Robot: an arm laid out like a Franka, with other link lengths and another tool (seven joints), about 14 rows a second.
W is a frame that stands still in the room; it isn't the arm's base.
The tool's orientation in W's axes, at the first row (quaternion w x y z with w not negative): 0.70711 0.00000 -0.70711 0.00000
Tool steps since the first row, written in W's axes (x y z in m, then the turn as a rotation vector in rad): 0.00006 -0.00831 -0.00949 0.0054 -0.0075 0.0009; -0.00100 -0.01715 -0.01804 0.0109 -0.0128 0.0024; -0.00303 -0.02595 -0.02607 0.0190 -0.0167 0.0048; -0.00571 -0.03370 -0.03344 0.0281 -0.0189 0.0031; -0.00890 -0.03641 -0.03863 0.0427 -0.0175 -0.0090; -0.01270 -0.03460 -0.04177 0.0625 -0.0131 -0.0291; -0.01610 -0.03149 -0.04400 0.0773 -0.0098 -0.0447; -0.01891 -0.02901 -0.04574 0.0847 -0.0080 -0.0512; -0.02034 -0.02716 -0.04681 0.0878 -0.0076 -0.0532
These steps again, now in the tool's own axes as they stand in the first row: -0.00949 -0.00831 -0.00006 0.0009 -0.0075 -0.0054; -0.01804 -0.01715 0.00100 0.0024 -0.0128 -0.0109; -0.02607 -0.02595 0.00303 0.0048 -0.0167 -0.0190; -0.03344 -0.03370 0.00571 0.0031 -0.0189 -0.0281; -0.03863 -0.03641 0.00890 -0.0090 -0.0175 -0.0427; -0.04177 -0.03460 0.01270 -0.0291 -0.0131 -0.0625; -0.04400 -0.03149 0.01610 -0.0447 -0.0098 -0.0773; -0.04574 -0.02901 0.01891 -0.0512 -0.0080 -0.0847; -0.04681 -0.02716 0.02034 -0.0532 -0.0076 -0.0878
